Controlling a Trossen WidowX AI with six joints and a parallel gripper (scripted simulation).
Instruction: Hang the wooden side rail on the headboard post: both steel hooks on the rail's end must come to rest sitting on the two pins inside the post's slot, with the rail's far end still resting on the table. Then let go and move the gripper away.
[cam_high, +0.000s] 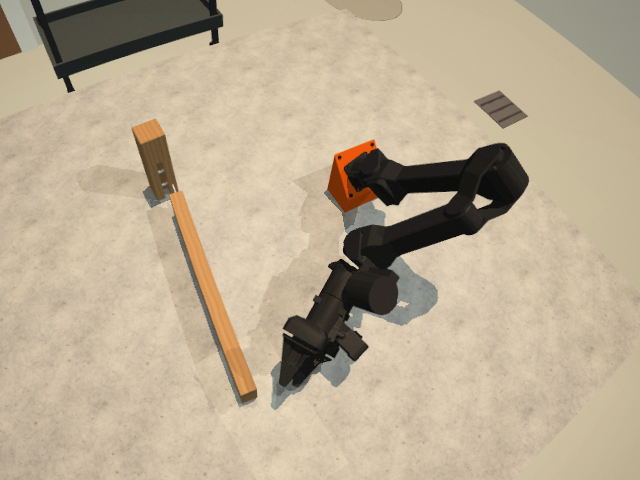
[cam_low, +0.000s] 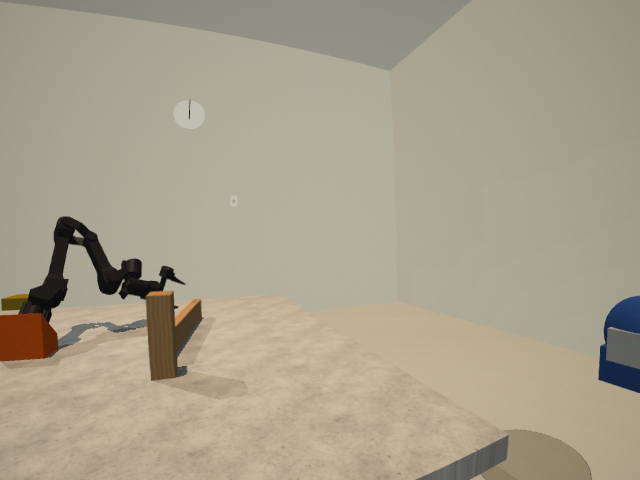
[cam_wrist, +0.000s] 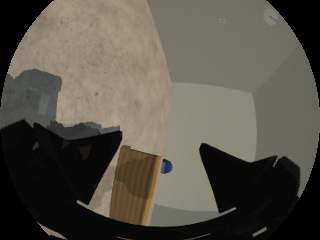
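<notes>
Now: the wooden headboard post 70 mm behind my gripper tip, 510 mm to the right of it and 10 mm above it.
</notes>
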